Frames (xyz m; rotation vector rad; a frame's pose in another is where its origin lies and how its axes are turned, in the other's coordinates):
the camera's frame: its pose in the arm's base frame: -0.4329 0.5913 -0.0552 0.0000 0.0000 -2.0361
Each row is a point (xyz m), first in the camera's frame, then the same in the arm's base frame.
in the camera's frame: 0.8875 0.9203 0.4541
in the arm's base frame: -0.0087 -0.6148 0.3989
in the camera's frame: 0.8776 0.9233 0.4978
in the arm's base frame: -0.0015 -0.6073 0.4426
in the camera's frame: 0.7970 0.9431 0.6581
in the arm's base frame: 0.0523 -0.5441 0.6029
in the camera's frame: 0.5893 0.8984 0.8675
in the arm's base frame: 0.1056 -0.3385 0.8123
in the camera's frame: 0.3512 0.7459 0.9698
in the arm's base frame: 0.0761 -0.0572 0.9146
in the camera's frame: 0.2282 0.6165 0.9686
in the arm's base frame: 0.0157 0.1107 0.9134
